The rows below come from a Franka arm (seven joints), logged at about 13 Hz.
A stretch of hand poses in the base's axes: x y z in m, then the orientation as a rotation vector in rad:
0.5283, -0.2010, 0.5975, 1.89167, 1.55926, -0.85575
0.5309, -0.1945, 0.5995, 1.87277, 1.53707, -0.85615
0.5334, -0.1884, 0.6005, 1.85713, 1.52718, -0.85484
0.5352, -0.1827, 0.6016, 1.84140, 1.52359, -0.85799
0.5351, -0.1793, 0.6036, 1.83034, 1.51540, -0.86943
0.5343, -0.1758, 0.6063, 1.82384, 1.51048, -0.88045
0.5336, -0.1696, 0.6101, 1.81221, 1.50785, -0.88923
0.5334, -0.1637, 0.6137, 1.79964, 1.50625, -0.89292
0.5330, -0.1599, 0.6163, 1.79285, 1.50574, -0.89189
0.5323, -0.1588, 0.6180, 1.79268, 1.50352, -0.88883
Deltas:
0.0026, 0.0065, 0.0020, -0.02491, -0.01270, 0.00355
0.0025, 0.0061, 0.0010, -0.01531, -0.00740, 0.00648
0.0018, 0.0057, 0.0011, -0.01278, -0.00120, 0.00748
-0.0001, 0.0034, 0.0020, -0.01449, 0.00263, 0.00031
-0.0008, 0.0035, 0.0027, -0.00958, 0.00445, -0.00124
-0.0007, 0.0062, 0.0038, -0.01093, 0.00371, 0.00348
-0.0002, 0.0059, 0.0036, -0.00971, 0.00075, 0.00609
-0.0004, 0.0038, 0.0026, -0.00432, -0.00145, 0.00442
-0.0007, 0.0011, 0.0017, -0.00067, -0.00323, 0.00035

